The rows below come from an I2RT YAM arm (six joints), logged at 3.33 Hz.
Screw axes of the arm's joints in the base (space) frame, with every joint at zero. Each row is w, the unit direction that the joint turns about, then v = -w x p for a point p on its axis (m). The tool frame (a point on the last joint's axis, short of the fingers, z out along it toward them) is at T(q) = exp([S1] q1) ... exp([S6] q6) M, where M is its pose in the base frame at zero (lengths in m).
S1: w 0 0 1 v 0 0 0
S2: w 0 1 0 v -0.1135 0 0.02
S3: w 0 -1 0 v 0.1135 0 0.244
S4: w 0 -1 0 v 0.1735 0 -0.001
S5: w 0 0 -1 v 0 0.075 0
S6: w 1 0 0 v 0 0.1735 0
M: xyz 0.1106 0 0.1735 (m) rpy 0 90 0 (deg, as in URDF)
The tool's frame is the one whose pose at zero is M.
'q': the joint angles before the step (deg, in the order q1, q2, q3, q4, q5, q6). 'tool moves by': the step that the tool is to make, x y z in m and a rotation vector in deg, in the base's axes. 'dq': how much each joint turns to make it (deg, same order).
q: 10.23, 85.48, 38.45, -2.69, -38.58, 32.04
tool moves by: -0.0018, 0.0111, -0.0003, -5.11, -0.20, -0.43
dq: 2.96, 0.02, 0.79, -2.05, 6.05, -0.75
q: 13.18, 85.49, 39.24, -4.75, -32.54, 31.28
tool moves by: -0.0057, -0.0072, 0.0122, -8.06, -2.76, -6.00
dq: 0.00, -4.20, 0.06, -3.77, 10.36, -0.80
